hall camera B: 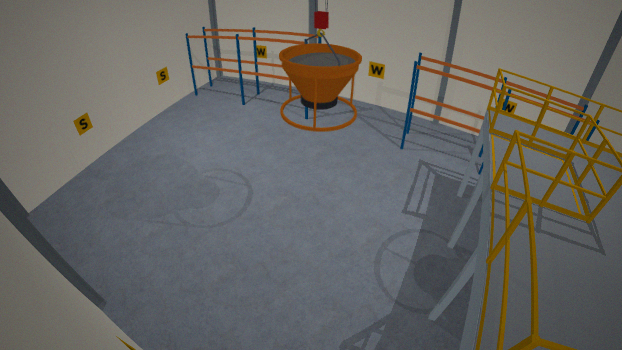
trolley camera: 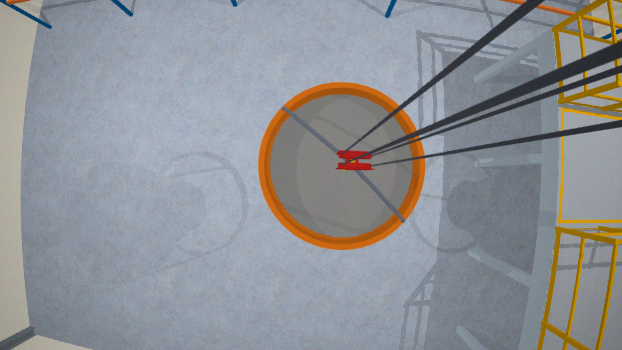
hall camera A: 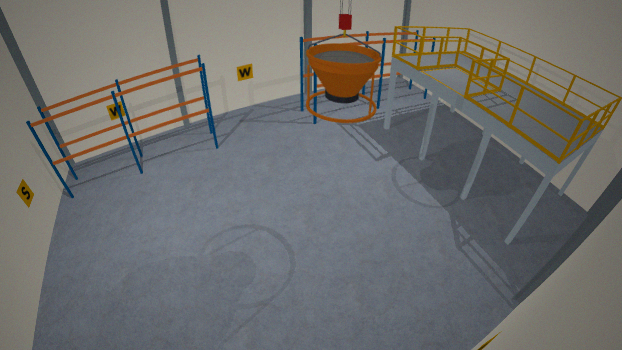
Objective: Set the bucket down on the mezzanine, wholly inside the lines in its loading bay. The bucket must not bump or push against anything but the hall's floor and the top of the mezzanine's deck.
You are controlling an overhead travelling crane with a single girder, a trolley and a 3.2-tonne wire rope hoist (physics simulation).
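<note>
The orange bucket (hall camera A: pixel 342 77) (hall camera B: pixel 320 84) (trolley camera: pixel 264 166), with a grey fill, hangs upright from the hook (hall camera A: pixel 344 33) (hall camera B: pixel 321 33) (trolley camera: pixel 353 161) by a two-legged sling, high above the floor. The hook under the red block holds the bucket's sling. The mezzanine (hall camera A: pixel 540 124) (hall camera B: pixel 565 300) (trolley camera: pixel 595 170) is to the bucket's right in the trolley view, with a strip of floor between them. The loading bay's yellow lines (trolley camera: pixel 561 165) show in the gap between the railings, partly cut off by the right frame edge. The exact height of the bucket's base ring against the deck is hard to tell.
Yellow railings (hall camera A: pixel 517 105) (hall camera B: pixel 542 113) (trolley camera: pixel 558 65) stand on the deck on both sides of the bay. One blue and orange rack (hall camera A: pixel 210 105) (hall camera B: pixel 410 100) and another rack (hall camera A: pixel 301 75) (hall camera B: pixel 240 70) stand along the walls.
</note>
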